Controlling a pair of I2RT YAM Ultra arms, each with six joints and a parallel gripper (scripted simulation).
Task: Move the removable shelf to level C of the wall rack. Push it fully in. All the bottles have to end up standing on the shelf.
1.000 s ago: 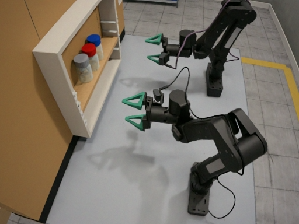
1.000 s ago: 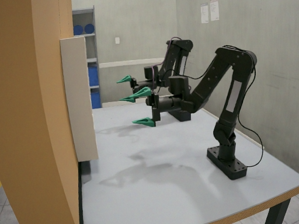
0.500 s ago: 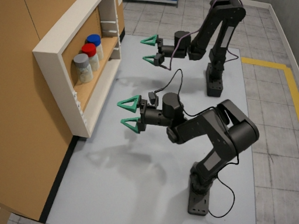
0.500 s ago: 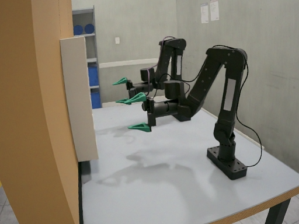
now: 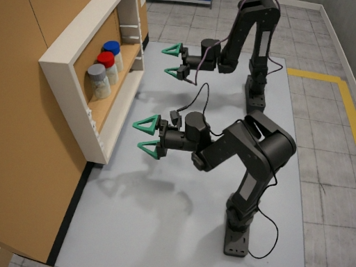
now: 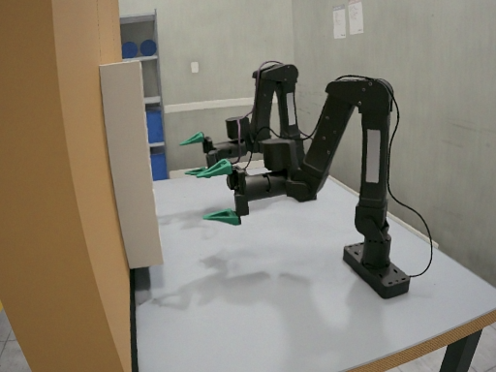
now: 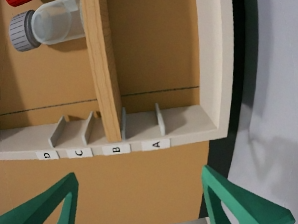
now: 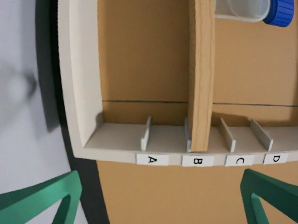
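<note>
Right now the blue-capped bottle is 140 mm ahead of my right hand, 140 mm to the left of it and 90 mm above it. Also, from my right hand: wooden shelf (130 mm ahead, 200 mm to the left, 30 mm above); red-capped bottle (130 mm ahead, 210 mm to the left, 90 mm above); white wall rack (130 mm ahead, 200 mm to the left, 100 mm above).
Right now the grey-capped bottle is 160 mm ahead of my left hand, 110 mm to the right of it and 90 mm above it. The rest, counted from my left hand: wooden shelf: 180 mm to the right, 160 mm ahead, 30 mm above; red-capped bottle: 170 mm to the right, 160 mm ahead, 90 mm above; white wall rack: 180 mm to the right, 160 mm ahead, 90 mm above.
</note>
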